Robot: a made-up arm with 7 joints.
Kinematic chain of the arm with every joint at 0, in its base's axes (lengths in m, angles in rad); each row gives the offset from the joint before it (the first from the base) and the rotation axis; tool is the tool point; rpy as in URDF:
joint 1: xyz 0 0 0.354 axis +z
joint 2: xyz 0 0 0 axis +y
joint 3: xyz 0 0 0.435 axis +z
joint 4: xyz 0.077 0 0 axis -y
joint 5: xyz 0.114 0 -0.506 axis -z
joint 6: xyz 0 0 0 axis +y
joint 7: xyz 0.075 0 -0.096 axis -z
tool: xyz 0 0 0 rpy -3.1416 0 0
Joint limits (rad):
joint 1: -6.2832..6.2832
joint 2: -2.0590..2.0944
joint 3: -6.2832..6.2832
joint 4: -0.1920..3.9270
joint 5: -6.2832..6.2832
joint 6: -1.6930..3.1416
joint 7: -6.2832..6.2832
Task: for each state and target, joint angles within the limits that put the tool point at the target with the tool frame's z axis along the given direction. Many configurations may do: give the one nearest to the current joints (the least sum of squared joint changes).
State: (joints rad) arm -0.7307 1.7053 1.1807 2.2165 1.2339 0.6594 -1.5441
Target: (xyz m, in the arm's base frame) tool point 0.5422 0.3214 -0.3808 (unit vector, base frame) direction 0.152 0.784 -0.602
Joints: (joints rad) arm -0.2090 2.0233 0.8453 1.8638 1.2682 0.1262 -1.5441
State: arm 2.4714 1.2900 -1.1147 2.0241 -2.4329 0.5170 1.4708
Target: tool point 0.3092 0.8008 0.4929 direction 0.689 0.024 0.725
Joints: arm 2.1269 1.0805 -1.3073 1.5197 -1.6324 1.1962 1.4708
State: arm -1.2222 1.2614 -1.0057 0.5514 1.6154 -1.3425 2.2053
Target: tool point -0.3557 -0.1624 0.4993 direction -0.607 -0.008 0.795
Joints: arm -1.2283 1.3039 -1.6929 0.3406 0.8609 -1.3648 2.2053
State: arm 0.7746 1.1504 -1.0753 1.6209 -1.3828 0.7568 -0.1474
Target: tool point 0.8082 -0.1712 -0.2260 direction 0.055 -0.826 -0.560
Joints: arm 0.1305 1.6540 -0.4906 2.0489 -0.8433 0.6703 -0.1474
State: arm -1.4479 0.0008 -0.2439 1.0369 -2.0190 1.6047 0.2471
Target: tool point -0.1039 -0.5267 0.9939 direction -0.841 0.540 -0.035
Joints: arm -1.3750 -0.0985 -0.1458 1.6281 -1.6524 2.1877 0.2471
